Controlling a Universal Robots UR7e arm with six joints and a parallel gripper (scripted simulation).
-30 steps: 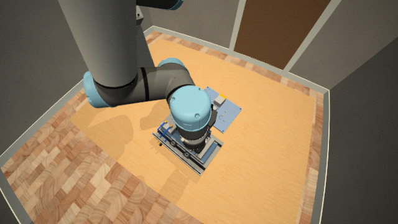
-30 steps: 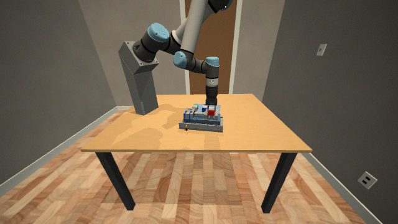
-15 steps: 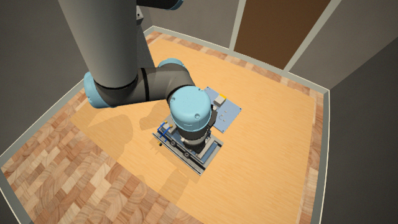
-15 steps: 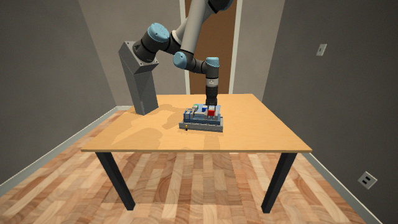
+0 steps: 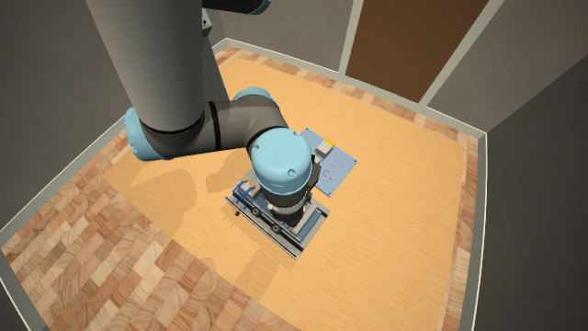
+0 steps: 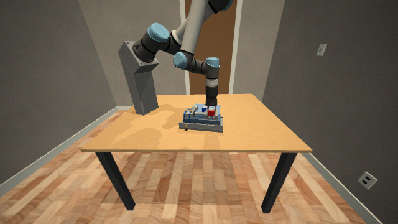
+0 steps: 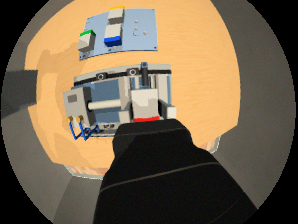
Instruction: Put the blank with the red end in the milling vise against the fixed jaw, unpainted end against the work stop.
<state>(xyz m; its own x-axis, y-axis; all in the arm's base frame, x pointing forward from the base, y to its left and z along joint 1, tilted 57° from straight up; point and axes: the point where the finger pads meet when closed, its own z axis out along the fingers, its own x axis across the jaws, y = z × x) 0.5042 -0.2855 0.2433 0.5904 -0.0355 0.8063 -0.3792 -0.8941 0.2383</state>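
Now: the fixed jaw 40 mm below my hand, 30 mm ahead of it and 10 mm to the right of it. Also, from my hand: milling vise 80 mm below, 50 mm behind, 40 mm to the left; then red-ended blank 20 mm below; then work stop 40 mm to the left, 30 mm below, 30 mm ahead.
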